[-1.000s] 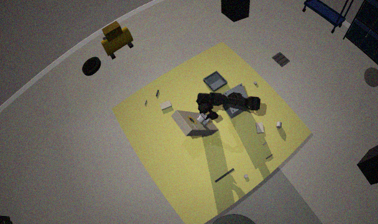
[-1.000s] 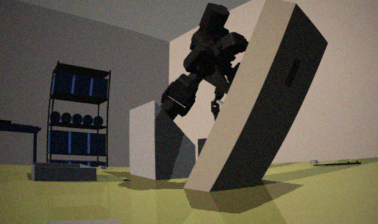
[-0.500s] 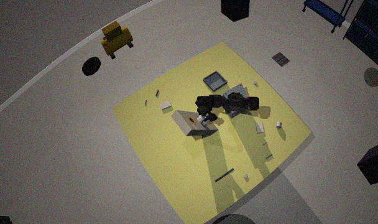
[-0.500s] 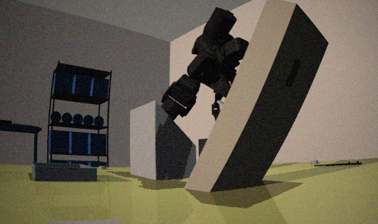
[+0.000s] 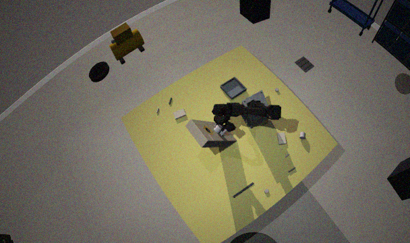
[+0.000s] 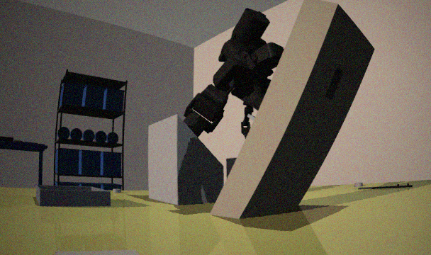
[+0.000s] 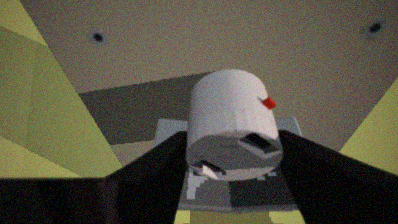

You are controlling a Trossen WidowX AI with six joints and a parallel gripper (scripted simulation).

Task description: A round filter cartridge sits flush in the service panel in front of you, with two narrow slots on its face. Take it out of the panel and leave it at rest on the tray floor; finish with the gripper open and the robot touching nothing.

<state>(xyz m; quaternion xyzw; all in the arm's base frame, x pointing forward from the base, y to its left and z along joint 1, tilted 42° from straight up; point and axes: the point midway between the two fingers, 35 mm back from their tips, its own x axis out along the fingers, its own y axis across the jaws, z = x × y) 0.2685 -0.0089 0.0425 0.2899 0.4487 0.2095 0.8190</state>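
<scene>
My gripper tip is 50 mm short of the service panel and 20 mm above it. From my gripper tip the other things lie so: tray 320 mm behind, 310 mm to the right, 160 mm below; then round filter cartridge right at my gripper tip.
</scene>
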